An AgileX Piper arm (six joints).
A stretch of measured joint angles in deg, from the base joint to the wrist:
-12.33, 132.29, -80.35, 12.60, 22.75, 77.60
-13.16, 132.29, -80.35, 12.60, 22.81, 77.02
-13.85, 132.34, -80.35, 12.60, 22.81, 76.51
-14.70, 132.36, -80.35, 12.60, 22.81, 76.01
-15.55, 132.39, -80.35, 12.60, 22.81, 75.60
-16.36, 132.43, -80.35, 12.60, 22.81, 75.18
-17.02, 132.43, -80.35, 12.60, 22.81, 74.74
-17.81, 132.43, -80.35, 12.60, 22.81, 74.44
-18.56, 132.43, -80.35, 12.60, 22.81, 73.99
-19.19, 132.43, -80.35, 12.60, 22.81, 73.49
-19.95, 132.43, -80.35, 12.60, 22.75, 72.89
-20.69, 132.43, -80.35, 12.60, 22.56, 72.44
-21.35, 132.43, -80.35, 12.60, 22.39, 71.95
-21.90, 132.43, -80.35, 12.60, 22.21, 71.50
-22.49, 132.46, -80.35, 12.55, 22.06, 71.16
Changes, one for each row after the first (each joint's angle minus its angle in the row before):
-0.83, 0.00, 0.00, 0.00, 0.06, -0.58
-0.69, 0.05, 0.00, 0.00, 0.00, -0.51
-0.85, 0.02, 0.00, 0.00, 0.00, -0.50
-0.85, 0.03, 0.00, 0.00, 0.00, -0.41
-0.81, 0.04, 0.00, 0.00, 0.00, -0.42
-0.66, 0.00, 0.00, 0.00, 0.00, -0.44
-0.79, 0.00, 0.00, 0.00, 0.00, -0.30
-0.75, 0.00, 0.00, 0.00, 0.00, -0.45
-0.63, 0.00, 0.00, 0.00, 0.00, -0.50
-0.76, 0.00, 0.00, 0.00, -0.06, -0.60
-0.74, 0.00, 0.00, 0.00, -0.19, -0.45
-0.66, 0.00, 0.00, 0.00, -0.17, -0.49
-0.55, 0.00, 0.00, 0.00, -0.18, -0.45
-0.59, 0.03, 0.00, -0.05, -0.15, -0.34

